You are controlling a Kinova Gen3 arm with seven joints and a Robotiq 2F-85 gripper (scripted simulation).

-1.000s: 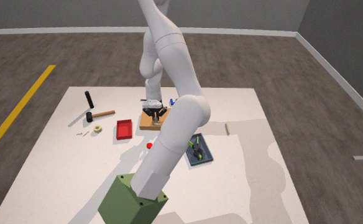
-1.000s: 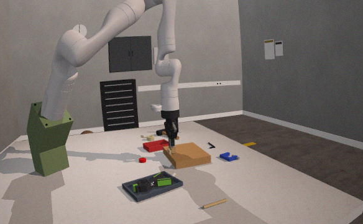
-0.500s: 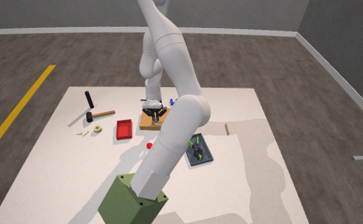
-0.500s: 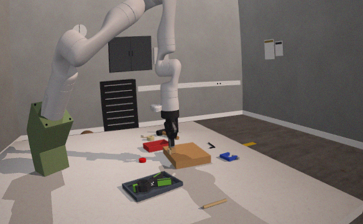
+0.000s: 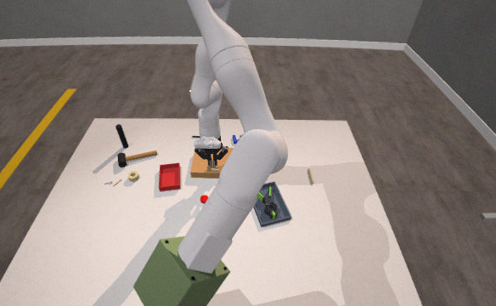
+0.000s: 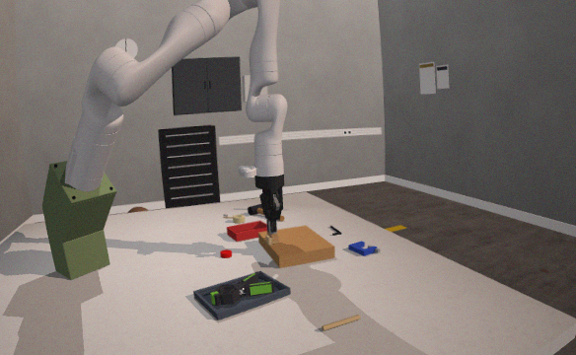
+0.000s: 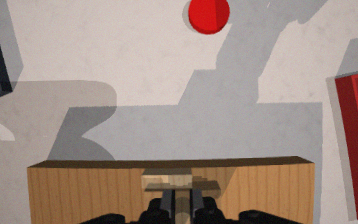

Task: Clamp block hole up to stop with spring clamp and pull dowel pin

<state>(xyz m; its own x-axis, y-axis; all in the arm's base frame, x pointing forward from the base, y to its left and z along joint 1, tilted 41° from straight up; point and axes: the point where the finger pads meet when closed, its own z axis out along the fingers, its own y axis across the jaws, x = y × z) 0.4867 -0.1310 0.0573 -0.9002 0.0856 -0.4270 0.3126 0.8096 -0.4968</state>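
My hand is 20 mm above the dowel pin. The rest, counted from my hand: wooden bench board 50 mm ahead, 30 mm to the right, 50 mm below; red disc 110 mm behind, 60 mm to the left, 70 mm below; red tray 30 mm ahead, 170 mm to the left, 70 mm below.
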